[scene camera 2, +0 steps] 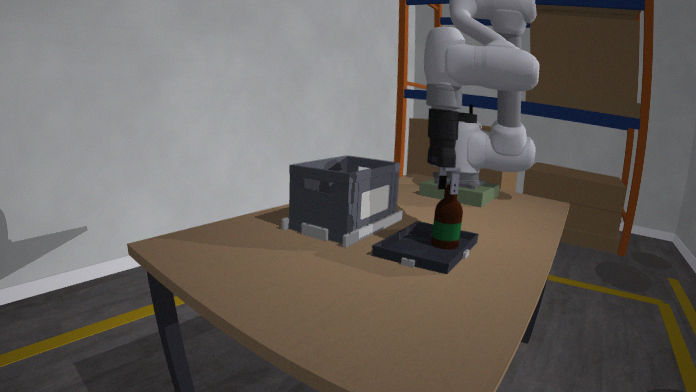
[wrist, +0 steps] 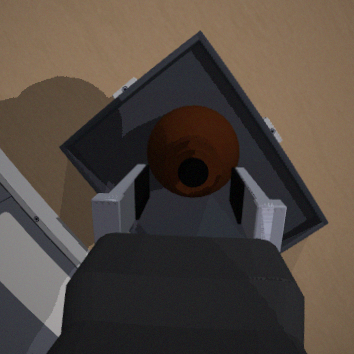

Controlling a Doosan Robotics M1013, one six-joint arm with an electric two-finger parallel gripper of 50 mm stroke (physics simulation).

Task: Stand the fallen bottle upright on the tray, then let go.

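Places are measured from the arm's base along level axes (x right, y ahead, z up), in metres.
Pixels of known places: gripper, fingertip midpoint: (scene camera 2: 447,191) (wrist: 189,182); arm's base at its link origin: (scene camera 2: 461,183).
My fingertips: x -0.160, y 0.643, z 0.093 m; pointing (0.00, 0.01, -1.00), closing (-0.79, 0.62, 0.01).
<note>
For each thing: its top centre in the pictures, then the offset to it from my fingertips. Level surfaces: height alone.
- brown bottle with a green label, top centre: (wrist: 192,172) (scene camera 2: 451,185) dx -0.008, dy -0.007, dz +0.016 m
- dark tray at its top centre: (wrist: 197,186) (scene camera 2: 431,239) dx +0.017, dy +0.035, dz -0.118 m
- grey crate at its top centre: (scene camera 2: 348,163) dx +0.293, dy +0.005, dz +0.031 m
- table at its surface level: dz -0.144 m
The brown bottle with a green label (scene camera 2: 446,231) (wrist: 200,125) stands upright on its base inside the dark tray (scene camera 2: 430,264) (wrist: 240,92), toward the tray's right side in the scene view. My gripper (scene camera 2: 448,184) (wrist: 189,182) is open and points down at the bottle's top. In the wrist view its two fingers stand on either side of the dark bottle mouth, with a gap on each side. In the scene view the near finger partly hides the top of the neck.
A grey crate (scene camera 2: 320,200) (wrist: 15,310) stands on the table (scene camera 2: 350,310) left of the tray, with light brackets around its base. The arm's green base block (scene camera 2: 482,196) is behind the tray. A shelf rack (scene camera 2: 401,100) with cardboard boxes stands beyond the table.
</note>
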